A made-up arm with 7 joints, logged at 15 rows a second.
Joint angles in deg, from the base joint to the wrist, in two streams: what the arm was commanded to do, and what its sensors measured. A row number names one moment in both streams.
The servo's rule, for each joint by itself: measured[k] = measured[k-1] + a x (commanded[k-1-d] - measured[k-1]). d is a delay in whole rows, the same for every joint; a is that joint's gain. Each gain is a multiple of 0.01, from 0.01 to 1. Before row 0 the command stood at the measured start. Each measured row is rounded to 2 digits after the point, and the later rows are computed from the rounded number. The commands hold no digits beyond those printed.
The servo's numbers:
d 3
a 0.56 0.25 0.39 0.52 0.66 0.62 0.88
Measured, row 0: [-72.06, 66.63, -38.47, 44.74, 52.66, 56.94, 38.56]
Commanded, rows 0 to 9: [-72.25, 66.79, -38.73, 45.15, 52.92, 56.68, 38.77]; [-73.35, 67.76, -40.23, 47.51, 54.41, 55.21, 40.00]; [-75.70, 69.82, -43.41, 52.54, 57.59, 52.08, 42.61]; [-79.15, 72.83, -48.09, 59.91, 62.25, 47.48, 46.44]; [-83.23, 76.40, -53.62, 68.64, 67.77, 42.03, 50.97]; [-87.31, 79.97, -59.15, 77.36, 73.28, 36.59, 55.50]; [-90.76, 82.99, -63.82, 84.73, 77.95, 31.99, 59.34]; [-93.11, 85.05, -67.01, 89.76, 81.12, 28.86, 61.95]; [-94.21, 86.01, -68.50, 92.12, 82.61, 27.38, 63.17]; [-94.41, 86.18, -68.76, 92.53, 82.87, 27.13, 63.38]
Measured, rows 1 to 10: [-72.06, 66.63, -38.47, 44.74, 52.66, 56.94, 38.56]; [-72.06, 66.63, -38.47, 44.74, 52.66, 56.94, 38.56]; [-72.06, 66.63, -38.47, 44.74, 52.66, 56.94, 38.56]; [-72.17, 66.67, -38.57, 44.95, 52.83, 56.78, 38.74]; [-72.83, 66.94, -39.22, 46.28, 53.87, 55.81, 39.85]; [-74.44, 67.66, -40.85, 49.54, 56.33, 53.50, 42.28]; [-77.08, 68.95, -43.67, 54.93, 60.24, 49.77, 45.94]; [-80.52, 70.81, -47.55, 62.06, 65.21, 44.97, 50.37]; [-84.32, 73.10, -52.07, 70.02, 70.54, 39.77, 54.88]; [-87.93, 75.57, -56.65, 77.67, 75.43, 34.95, 58.80]
